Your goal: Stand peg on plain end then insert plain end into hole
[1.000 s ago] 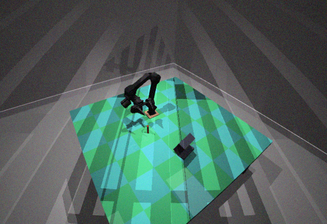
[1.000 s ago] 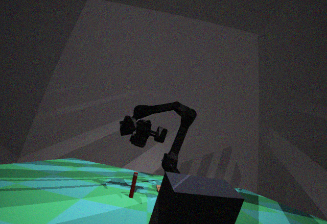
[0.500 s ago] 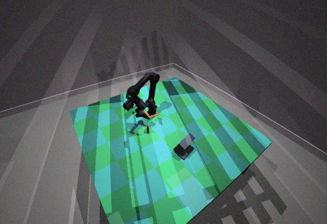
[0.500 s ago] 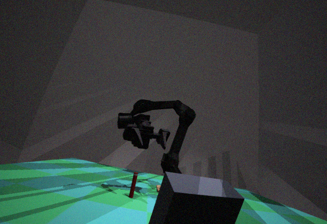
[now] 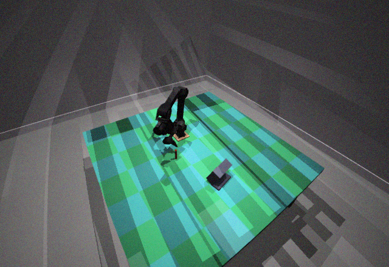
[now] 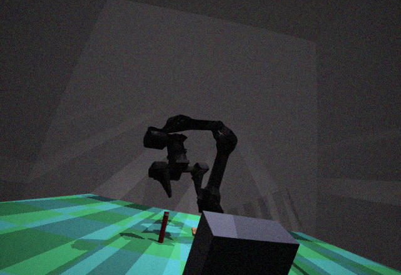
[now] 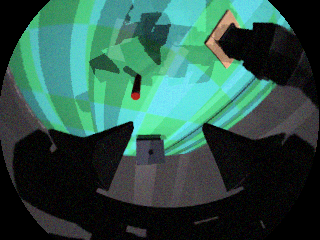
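Right now my gripper tip is 1 cm short of the red peg, 4 cm to the left of it and 7 cm above it. Also, from my gripper tip: sloped panel: 29 cm ahead, 9 cm to the left, 6 cm below.
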